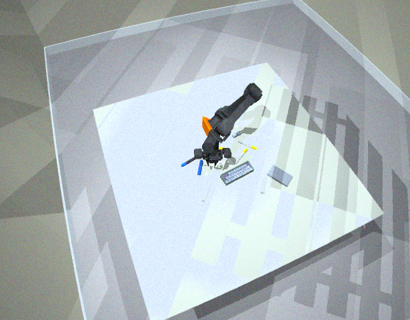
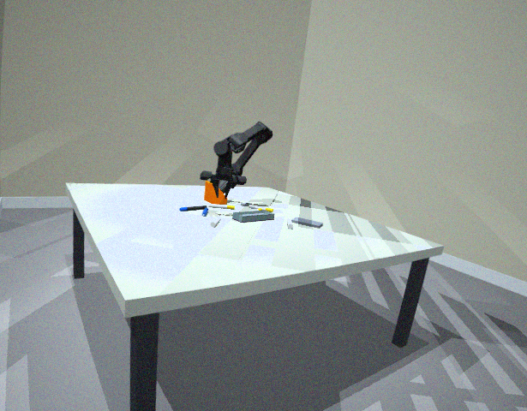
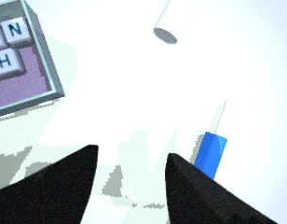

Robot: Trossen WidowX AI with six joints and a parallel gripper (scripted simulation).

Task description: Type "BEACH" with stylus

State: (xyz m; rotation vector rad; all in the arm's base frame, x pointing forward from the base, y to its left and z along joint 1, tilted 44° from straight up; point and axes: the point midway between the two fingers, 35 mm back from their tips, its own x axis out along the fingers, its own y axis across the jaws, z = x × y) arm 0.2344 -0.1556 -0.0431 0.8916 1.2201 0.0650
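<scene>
Now: gripper tip 7 cm above the blue stylus, 6 cm to the left of it and 3 cm past it. From my gripper tip the other things lie so: grey flat pad 33 cm to the left, 19 cm ahead, 7 cm below.
</scene>
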